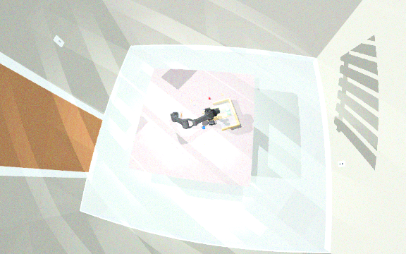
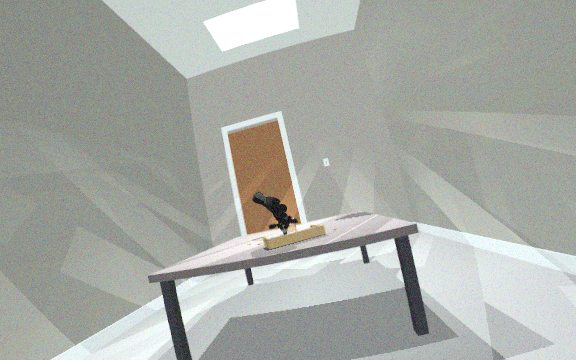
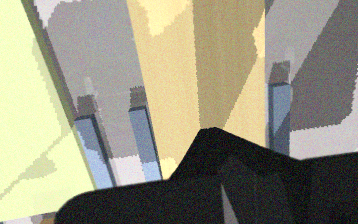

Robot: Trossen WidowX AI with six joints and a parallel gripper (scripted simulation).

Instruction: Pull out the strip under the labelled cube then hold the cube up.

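The small blue thing lies 60 mm behind my gripper tip and 100 mm to the right of it. The rest, counted from my gripper tip: small red thing 30 mm behind, 250 mm to the left.
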